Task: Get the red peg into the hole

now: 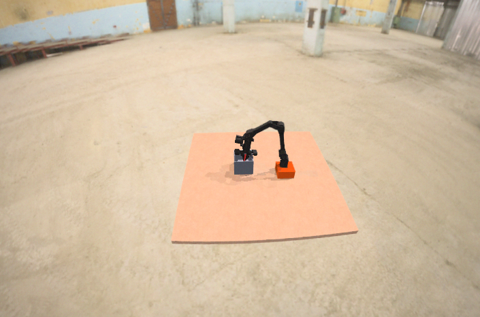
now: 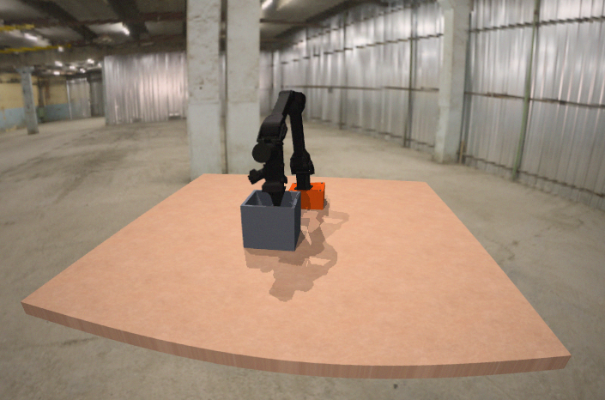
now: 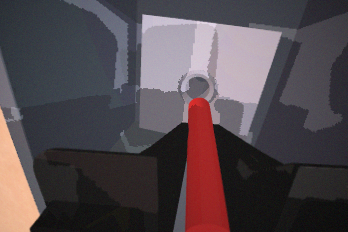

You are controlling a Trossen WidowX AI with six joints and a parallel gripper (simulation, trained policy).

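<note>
Right now my gripper tip is 20 mm below the red peg. From my gripper tip the other things lie so: light grey plate (10 mm ahead, 10 mm to the right, 50 mm below).
</note>
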